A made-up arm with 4 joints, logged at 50 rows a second.
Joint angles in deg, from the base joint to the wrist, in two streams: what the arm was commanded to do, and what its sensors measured. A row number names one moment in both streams.
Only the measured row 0 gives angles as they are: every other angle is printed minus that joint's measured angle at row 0.
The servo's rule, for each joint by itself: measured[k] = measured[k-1] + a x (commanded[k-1-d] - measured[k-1]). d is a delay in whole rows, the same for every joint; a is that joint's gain. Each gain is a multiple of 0.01, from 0.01 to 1. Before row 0 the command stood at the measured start. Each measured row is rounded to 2 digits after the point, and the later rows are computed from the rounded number. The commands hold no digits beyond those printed.
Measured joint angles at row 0:
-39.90 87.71 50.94 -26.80
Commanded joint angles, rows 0 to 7:
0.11 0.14 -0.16 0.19
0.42 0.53 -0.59 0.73
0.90 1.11 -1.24 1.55
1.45 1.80 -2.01 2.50
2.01 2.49 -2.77 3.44
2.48 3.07 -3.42 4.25
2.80 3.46 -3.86 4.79
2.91 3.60 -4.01 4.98
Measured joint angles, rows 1 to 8:
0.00 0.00 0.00 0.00
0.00 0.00 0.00 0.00
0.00 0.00 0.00 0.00
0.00 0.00 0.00 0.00
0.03 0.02 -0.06 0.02
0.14 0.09 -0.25 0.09
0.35 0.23 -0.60 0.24
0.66 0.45 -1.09 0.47
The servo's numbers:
d 4
a 0.28 0.14 0.35 0.10

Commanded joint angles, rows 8 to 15:
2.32 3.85 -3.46 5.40
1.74 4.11 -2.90 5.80
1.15 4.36 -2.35 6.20
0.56 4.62 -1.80 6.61
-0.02 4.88 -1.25 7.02
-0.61 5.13 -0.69 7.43
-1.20 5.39 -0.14 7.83
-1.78 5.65 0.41 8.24
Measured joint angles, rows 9 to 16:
1.04 0.74 -1.68 0.77
1.44 1.07 -2.29 1.12
1.82 1.40 -2.84 1.49
2.13 1.71 -3.25 1.84
2.18 2.01 -3.32 2.20
2.06 2.30 -3.17 2.56
1.81 2.59 -2.88 2.92
1.46 2.87 -2.50 3.29

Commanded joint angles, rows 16 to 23:
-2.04 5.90 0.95 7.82
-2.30 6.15 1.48 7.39
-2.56 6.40 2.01 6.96
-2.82 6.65 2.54 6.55
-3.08 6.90 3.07 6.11
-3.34 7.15 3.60 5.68
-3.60 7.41 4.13 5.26
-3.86 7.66 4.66 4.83
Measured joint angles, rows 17 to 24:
1.05 3.15 -2.06 3.66
0.59 3.43 -1.58 4.04
0.09 3.70 -1.08 4.42
-0.43 3.97 -0.56 4.80
-0.88 4.24 -0.03 5.10
-1.28 4.51 0.50 5.33
-1.64 4.77 1.03 5.49
-1.97 5.03 1.56 5.60

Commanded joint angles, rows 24 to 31:
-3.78 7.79 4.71 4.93
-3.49 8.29 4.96 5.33
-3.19 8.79 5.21 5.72
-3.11 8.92 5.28 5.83
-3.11 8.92 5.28 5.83
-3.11 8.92 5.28 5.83
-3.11 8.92 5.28 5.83
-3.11 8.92 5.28 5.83
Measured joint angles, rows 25 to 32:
-2.28 5.29 2.09 5.65
-2.58 5.55 2.62 5.65
-2.87 5.81 3.15 5.61
-3.15 6.07 3.68 5.53
-3.33 6.31 4.04 5.47
-3.37 6.59 4.36 5.46
-3.32 6.90 4.66 5.49
-3.26 7.18 4.88 5.52

